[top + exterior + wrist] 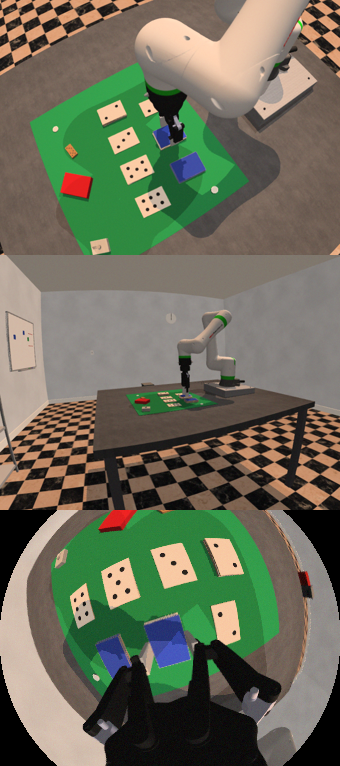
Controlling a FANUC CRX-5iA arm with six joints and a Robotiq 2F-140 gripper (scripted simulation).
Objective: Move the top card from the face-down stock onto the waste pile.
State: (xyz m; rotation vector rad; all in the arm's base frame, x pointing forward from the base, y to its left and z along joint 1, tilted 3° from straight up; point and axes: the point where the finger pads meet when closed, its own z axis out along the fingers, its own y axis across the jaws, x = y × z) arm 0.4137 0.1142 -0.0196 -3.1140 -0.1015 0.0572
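My hand is 4 cm above the red-pip card. Also, from my hand: red block (33 cm ahead, 5 cm to the left, 4 cm below); green mat (15 cm ahead, 1 cm to the right, 6 cm below); small button box (32 cm ahead, 25 cm to the left, 3 cm below).
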